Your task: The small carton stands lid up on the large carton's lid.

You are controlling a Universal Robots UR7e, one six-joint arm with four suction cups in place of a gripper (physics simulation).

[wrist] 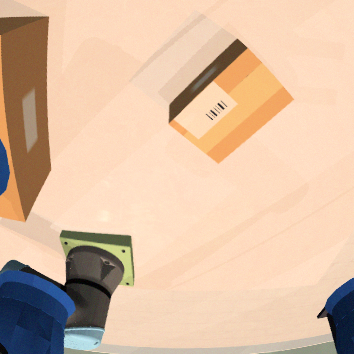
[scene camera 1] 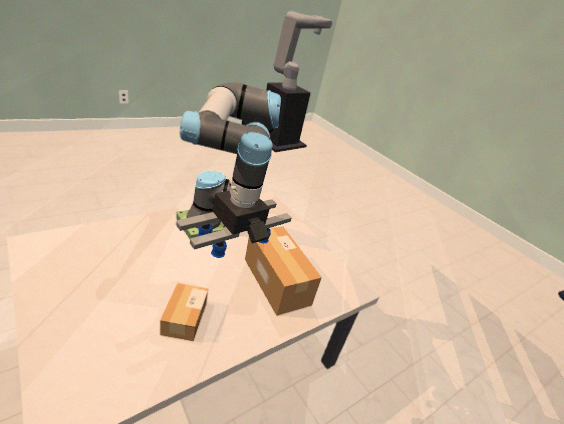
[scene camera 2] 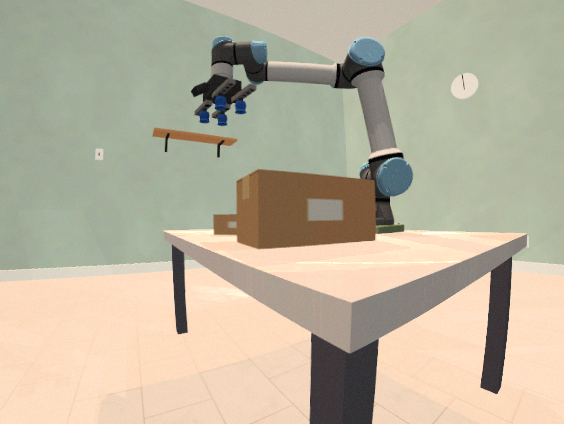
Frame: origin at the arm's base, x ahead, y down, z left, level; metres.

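Seen in the pictures: hand, its tool point: (wrist: 207, 251) (scene camera 2: 221, 117); arm's base, origin of its link: (wrist: 95, 263).
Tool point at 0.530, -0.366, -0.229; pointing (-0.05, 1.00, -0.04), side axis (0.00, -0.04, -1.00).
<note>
Offsets run from my tool point to a thing's top centre, as dx, dy, dz.
The small carton @(-0.107, +0.326, -0.070) (scene camera 1: 182, 311) (scene camera 2: 224, 224) (wrist: 235, 102) stands on the table with its taped, labelled top up, beside the large carton and apart from it. The large carton @(-0.088, +0.249, +0.312) (scene camera 1: 287, 267) (scene camera 2: 306, 210) (wrist: 27, 107) stands on the table; its lid carries tape and a label, and nothing rests on the part that shows. My gripper (scene camera 1: 234, 233) (scene camera 2: 222, 112), with four blue suction cups, hangs well above the table with nothing on the cups. It is open. In the wrist view a blue cup partly covers the large carton at the left edge.
The table (scene camera 1: 100, 300) (scene camera 2: 300, 300) bears both cartons and my arm's green base plate (scene camera 2: 390, 228) (wrist: 127, 250). A wall shelf (scene camera 2: 192, 136) shows behind the table. A grey arm on a dark pedestal (scene camera 1: 295, 115) stands on the floor behind.
</note>
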